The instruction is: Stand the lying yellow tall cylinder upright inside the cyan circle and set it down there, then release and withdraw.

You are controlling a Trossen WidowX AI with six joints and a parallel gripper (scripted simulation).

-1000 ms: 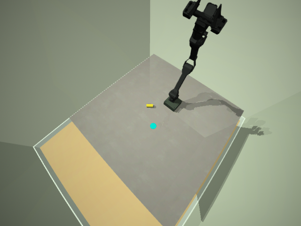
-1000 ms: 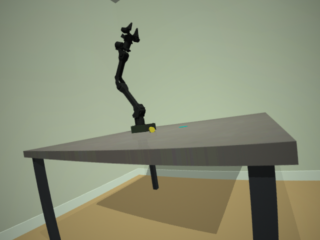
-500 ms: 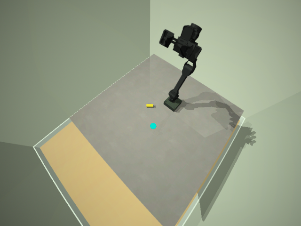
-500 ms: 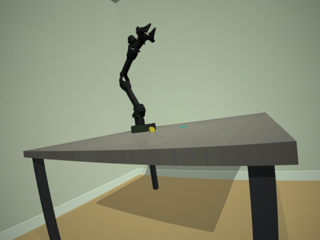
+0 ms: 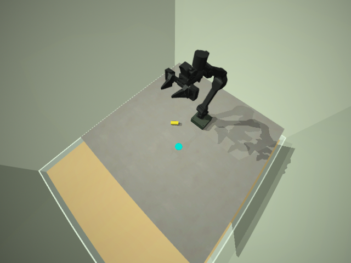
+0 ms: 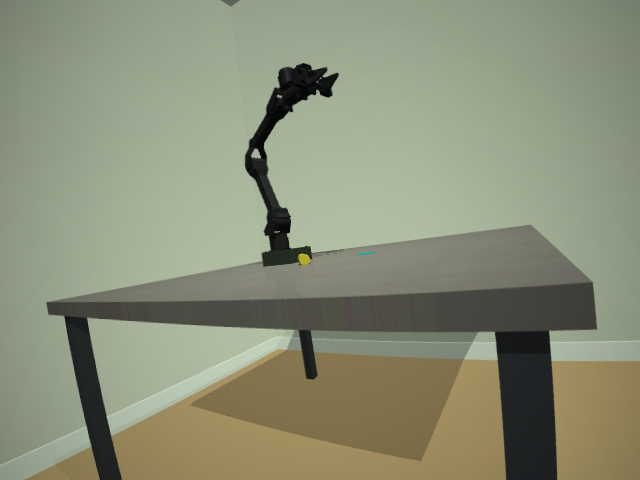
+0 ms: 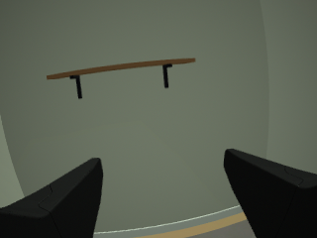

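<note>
Now: the yellow tall cylinder 580 mm below my gripper tip, 170 mm behind it and 70 mm to the right of it. Round my gripper tip: cyan circle: 600 mm below, 80 mm to the left, 10 mm behind.
</note>
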